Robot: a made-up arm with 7 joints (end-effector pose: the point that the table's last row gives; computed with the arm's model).
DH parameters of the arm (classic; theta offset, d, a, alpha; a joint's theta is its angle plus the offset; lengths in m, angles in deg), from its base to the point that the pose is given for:
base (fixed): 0 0 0 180
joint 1: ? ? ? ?
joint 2: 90 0.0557 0.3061 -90
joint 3: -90 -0.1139 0.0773 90
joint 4: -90 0.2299 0.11 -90
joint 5: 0 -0.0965 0.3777 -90
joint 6: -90 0.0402 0.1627 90
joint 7: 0 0.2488 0.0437 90
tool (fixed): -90 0.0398 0 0
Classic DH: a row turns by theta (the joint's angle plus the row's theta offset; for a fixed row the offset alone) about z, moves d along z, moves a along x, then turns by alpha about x.
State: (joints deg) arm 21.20 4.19 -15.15 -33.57 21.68 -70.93 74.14
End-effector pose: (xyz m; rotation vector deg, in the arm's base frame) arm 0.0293 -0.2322 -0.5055 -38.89 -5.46 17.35
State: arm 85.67 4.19 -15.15 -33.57 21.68 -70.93 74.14
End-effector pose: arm -0.1969 -0.1265 -0.5055 -36.63 16.49 -44.56
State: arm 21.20 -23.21 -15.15 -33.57 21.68 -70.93 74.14
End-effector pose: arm 0.1273 -0.2702 -0.4339 -52.14 -28.57 8.93
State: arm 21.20 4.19 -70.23 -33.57 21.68 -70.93 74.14
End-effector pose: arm 0.0348 -0.1691 -0.7460 9.27 -28.85 2.82
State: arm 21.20 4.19 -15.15 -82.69 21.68 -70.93 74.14
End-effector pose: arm -0.1505 -0.0491 -0.4597 -34.50 22.72 -23.75
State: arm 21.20 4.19 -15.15 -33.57 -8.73 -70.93 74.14
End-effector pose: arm 0.0524 -0.2784 -0.4706 -66.12 -15.91 7.57
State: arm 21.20 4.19 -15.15 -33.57 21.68 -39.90 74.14
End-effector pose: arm 0.1437 -0.1112 -0.4511 -41.70 20.06 -1.28
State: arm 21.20 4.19 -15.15 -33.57 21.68 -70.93 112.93
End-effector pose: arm 0.0322 -0.2427 -0.5432 -77.33 -11.57 15.42
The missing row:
joint 1: 0 0.2541 0.017 90
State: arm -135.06 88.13 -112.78 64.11 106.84 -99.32 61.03
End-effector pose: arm 0.2392 -0.2981 -0.7185 -104.86 -82.70 -76.34
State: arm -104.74 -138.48 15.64 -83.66 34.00 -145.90 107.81
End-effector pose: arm 0.2665 0.4706 -0.1746 48.31 -125.59 -68.08
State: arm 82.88 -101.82 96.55 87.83 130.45 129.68 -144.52
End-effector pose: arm -0.1178 -0.0528 -0.1752 -137.76 4.48 -84.24
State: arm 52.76 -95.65 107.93 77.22 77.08 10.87 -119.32
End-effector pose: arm 0.3737 -0.3876 -0.1150 0.14 -64.33 -134.72
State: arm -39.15 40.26 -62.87 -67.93 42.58 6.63 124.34
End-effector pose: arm 0.0218 0.0100 -0.6587 -50.38 102.94 81.56
